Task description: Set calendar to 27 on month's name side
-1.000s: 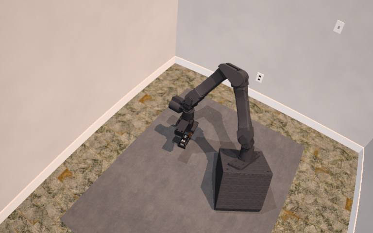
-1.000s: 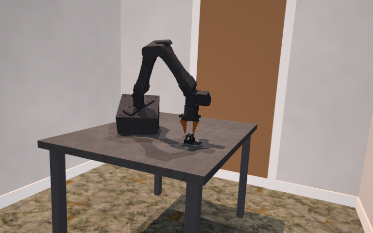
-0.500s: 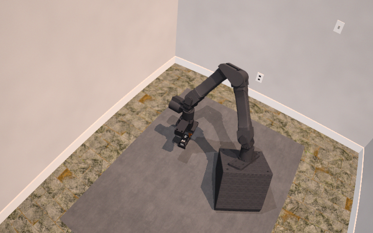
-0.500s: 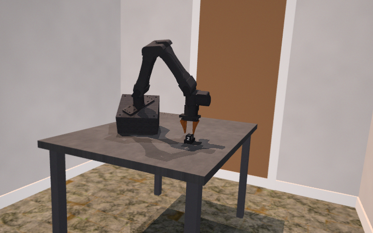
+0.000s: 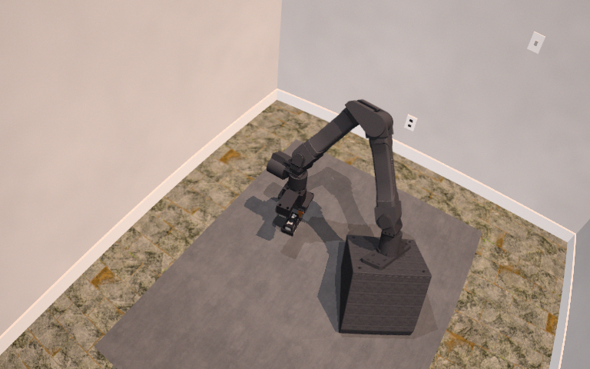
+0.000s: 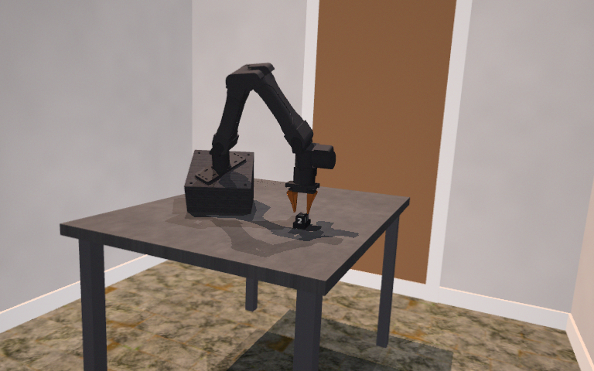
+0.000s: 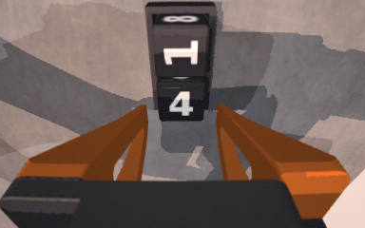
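The black cube is 3 cm below my hand. Round my hand: black digit cube 3 cm to the left, 3 cm below, 1 cm behind; then black tray 5 cm below, 2 cm to the left, 1 cm behind.
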